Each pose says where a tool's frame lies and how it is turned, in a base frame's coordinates. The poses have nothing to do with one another.
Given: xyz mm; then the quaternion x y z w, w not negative.
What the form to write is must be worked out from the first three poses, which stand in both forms.
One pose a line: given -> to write
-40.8, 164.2, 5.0, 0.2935, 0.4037, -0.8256, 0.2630 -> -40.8, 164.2, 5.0, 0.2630, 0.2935, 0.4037, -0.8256
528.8, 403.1, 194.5, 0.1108, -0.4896, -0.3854, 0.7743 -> 528.8, 403.1, 194.5, 0.7743, 0.1108, -0.4896, -0.3854
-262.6, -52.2, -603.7, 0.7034, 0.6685, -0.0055, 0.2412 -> -262.6, -52.2, -603.7, 0.2412, 0.7034, 0.6685, -0.0055
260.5, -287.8, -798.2, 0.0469, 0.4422, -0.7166, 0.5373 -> 260.5, -287.8, -798.2, 0.5373, 0.0469, 0.4422, -0.7166
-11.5, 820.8, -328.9, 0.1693, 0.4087, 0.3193, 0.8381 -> -11.5, 820.8, -328.9, 0.8381, 0.1693, 0.4087, 0.3193
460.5, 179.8, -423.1, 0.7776, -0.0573, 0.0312, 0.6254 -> 460.5, 179.8, -423.1, 0.6254, 0.7776, -0.0573, 0.0312
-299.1, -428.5, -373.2, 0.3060, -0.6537, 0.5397, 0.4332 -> -299.1, -428.5, -373.2, 0.4332, 0.3060, -0.6537, 0.5397
